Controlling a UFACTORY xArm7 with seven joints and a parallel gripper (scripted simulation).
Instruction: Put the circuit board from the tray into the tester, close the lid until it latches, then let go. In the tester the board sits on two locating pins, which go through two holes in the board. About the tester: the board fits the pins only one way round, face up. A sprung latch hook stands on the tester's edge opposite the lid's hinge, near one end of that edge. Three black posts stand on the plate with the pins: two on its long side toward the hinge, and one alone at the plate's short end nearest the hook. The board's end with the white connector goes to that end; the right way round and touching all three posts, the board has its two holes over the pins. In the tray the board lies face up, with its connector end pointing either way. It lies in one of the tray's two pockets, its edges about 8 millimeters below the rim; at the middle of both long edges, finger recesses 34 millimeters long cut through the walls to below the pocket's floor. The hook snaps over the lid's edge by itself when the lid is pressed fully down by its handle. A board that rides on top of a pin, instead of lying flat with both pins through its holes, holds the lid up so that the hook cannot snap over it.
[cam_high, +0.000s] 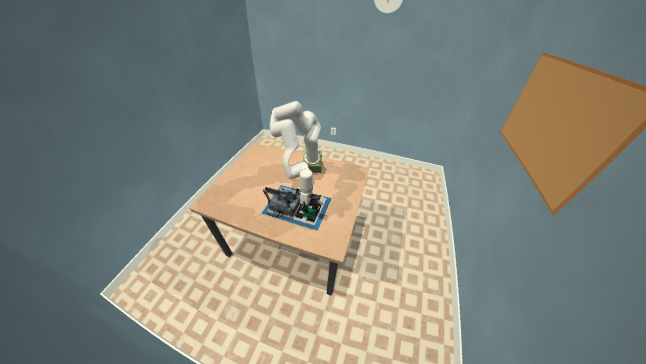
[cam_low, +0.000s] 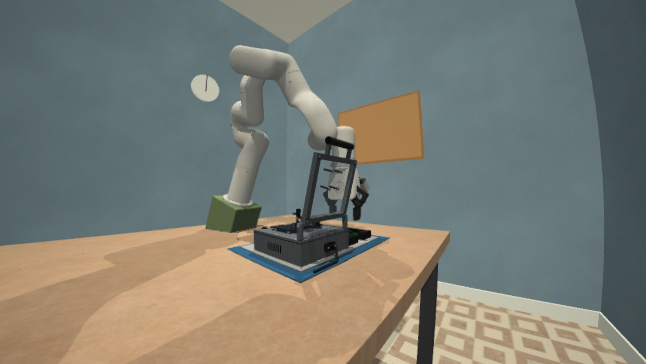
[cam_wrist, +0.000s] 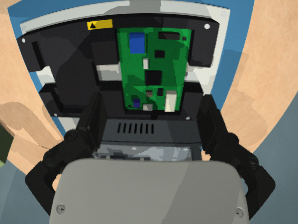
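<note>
Now: the green circuit board 60 mm below my hand. Round my hand: clear lid 150 mm to the right, 110 mm ahead, 100 mm above; grey tester 130 mm to the right, 40 mm above, 10 mm ahead.
</note>
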